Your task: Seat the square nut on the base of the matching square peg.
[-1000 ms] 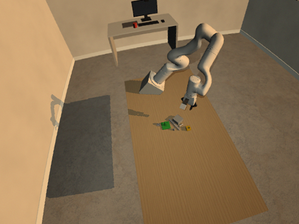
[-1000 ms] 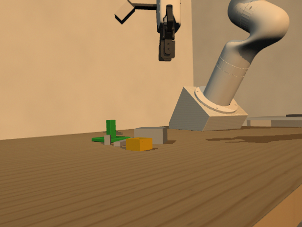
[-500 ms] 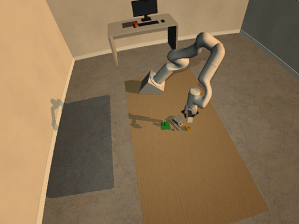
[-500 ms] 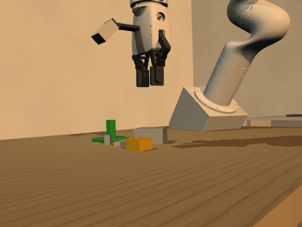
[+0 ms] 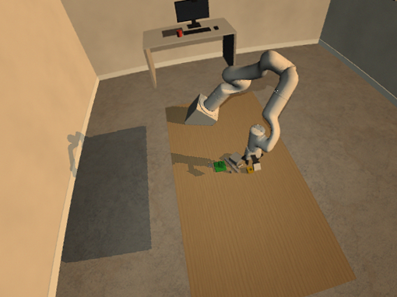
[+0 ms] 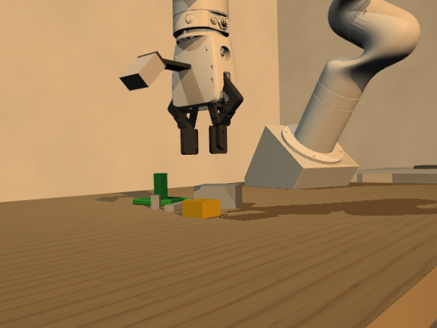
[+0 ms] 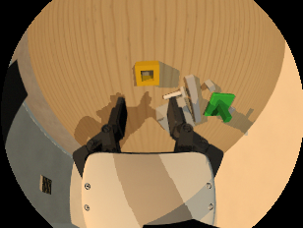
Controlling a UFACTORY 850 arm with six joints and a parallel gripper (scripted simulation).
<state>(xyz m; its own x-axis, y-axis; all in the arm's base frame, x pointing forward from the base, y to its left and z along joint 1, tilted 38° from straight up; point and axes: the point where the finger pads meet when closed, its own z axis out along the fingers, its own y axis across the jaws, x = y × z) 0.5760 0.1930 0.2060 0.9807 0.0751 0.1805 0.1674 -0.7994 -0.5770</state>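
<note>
Now: the grey block 90 mm to the right of my hand, 90 mm below it and 90 mm behind it.
</note>
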